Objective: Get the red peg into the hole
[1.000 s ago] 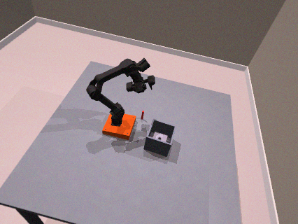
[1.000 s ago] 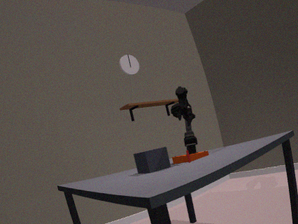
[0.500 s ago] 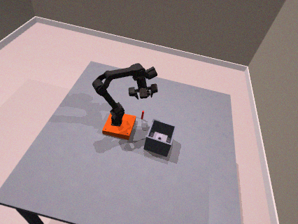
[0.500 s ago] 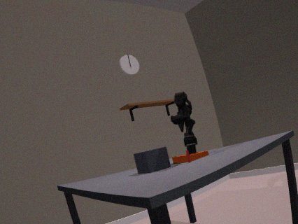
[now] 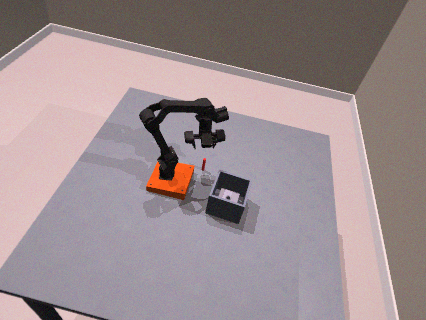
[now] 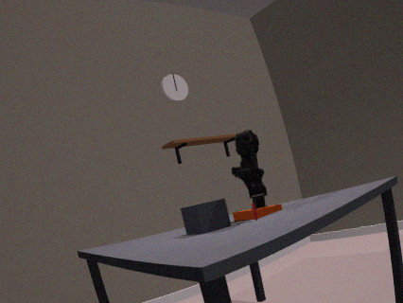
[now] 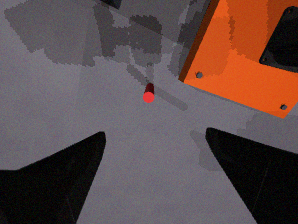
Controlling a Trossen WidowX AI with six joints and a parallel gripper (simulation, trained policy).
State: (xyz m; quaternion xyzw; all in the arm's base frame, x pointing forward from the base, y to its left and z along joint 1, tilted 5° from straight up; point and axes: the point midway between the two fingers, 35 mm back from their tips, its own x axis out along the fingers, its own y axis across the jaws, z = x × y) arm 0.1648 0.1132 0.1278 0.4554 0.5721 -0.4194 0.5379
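Now: gripper tip 10 cm above the red peg, 1 cm to the left of it and 1 cm short of it. From my gripper tip the other things lie so: plate (21 cm to the right, 15 cm ahead, 9 cm below).
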